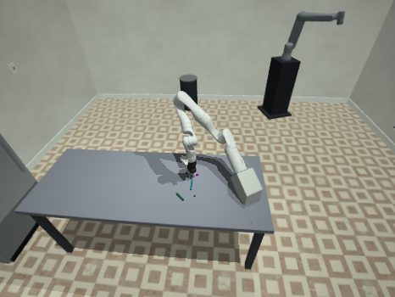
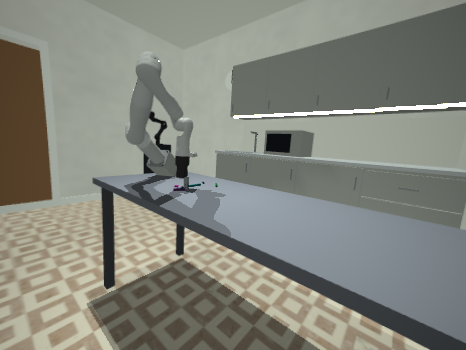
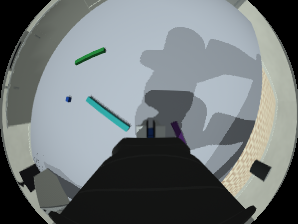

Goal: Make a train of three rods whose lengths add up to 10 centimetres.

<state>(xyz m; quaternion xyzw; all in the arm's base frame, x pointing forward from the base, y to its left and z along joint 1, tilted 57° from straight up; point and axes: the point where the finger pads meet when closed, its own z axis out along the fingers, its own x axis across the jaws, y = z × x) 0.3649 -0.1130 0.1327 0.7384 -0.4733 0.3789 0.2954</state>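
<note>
Now: the purple rod 1 cm behind my hand, 6 cm to the right of it and 1 cm below it. From my hand the other things lie so: magenta rod: 6 cm behind, 1 cm below; then turquoise rod: 8 cm to the left, 1 cm below; then green rod: 11 cm ahead, 17 cm to the left, 1 cm below.
</note>
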